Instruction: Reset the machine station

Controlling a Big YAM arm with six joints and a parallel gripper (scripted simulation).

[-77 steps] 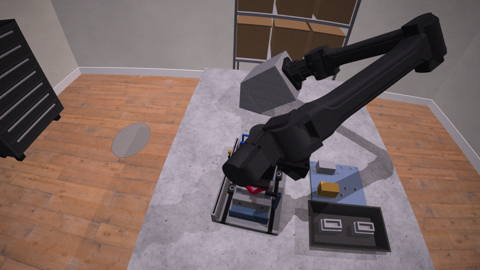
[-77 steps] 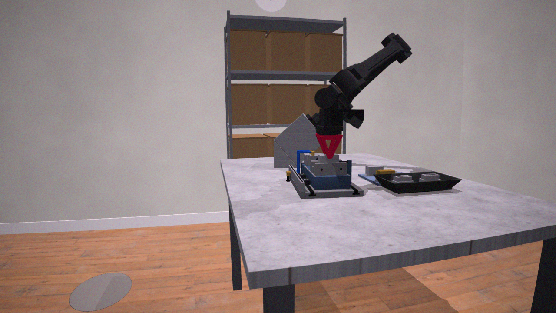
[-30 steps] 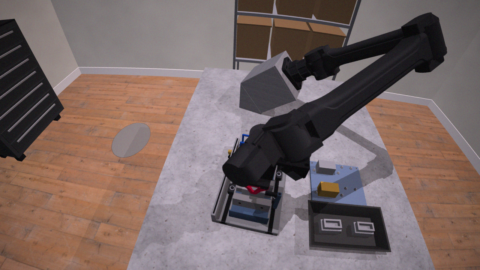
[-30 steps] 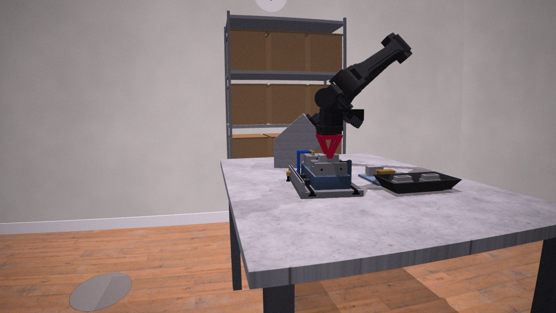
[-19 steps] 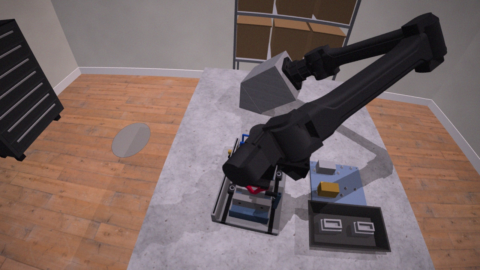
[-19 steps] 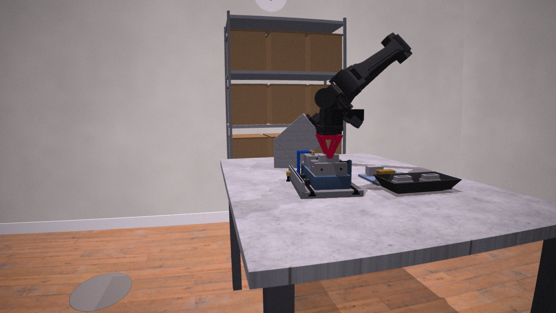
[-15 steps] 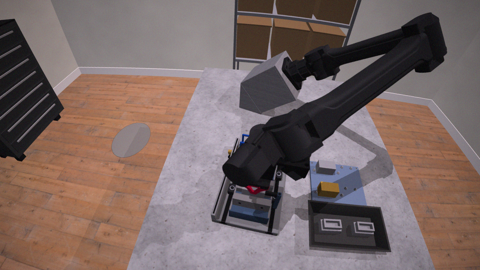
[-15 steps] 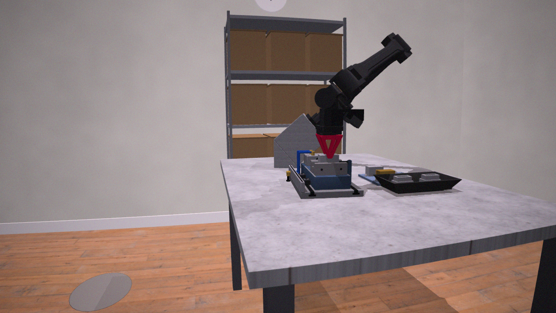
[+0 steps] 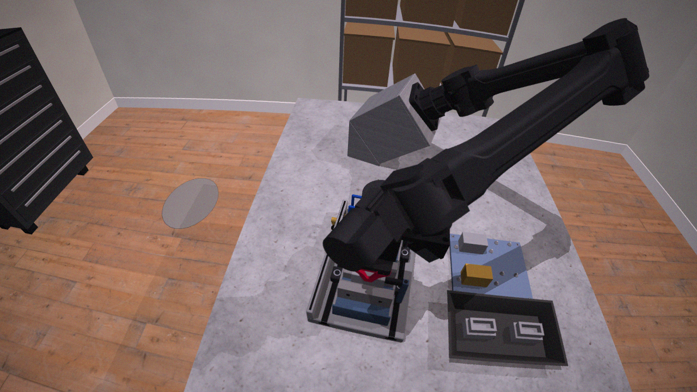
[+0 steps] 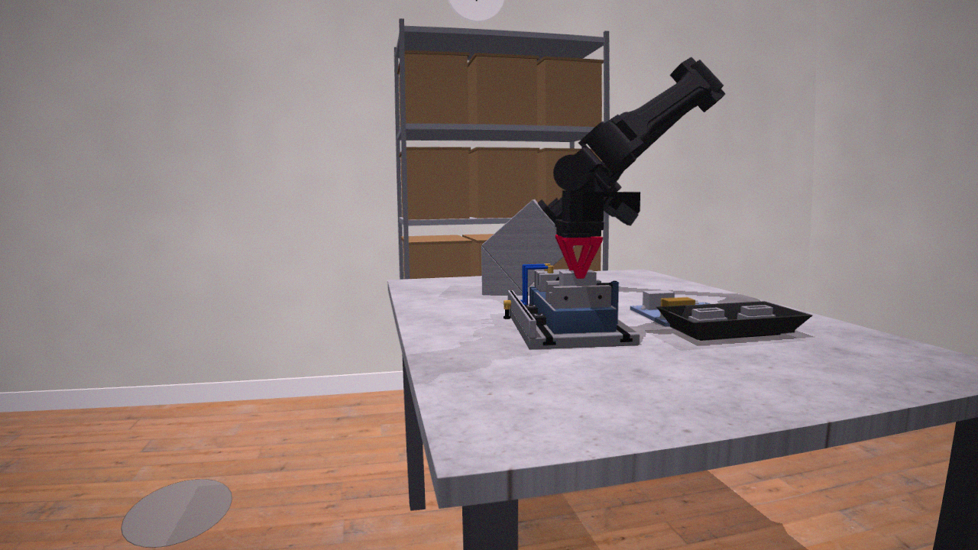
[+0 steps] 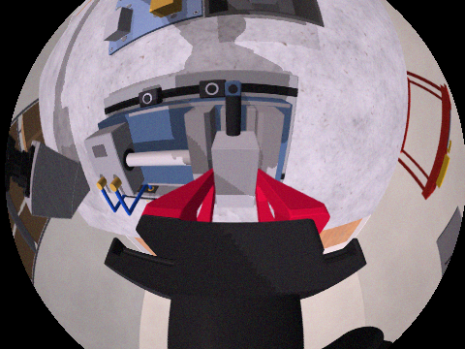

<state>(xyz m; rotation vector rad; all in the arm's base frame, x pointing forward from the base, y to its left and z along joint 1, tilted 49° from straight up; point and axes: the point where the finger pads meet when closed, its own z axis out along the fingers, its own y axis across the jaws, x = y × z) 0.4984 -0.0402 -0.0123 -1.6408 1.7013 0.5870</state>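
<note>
My hand is 5 cm to the right of the work stop rod and 3 cm above it. Also, from my hand: yellow brass blank: 23 cm to the left, 10 cm behind, 9 cm below; blue infeed plate: 27 cm to the left, 15 cm behind, 11 cm below.
</note>
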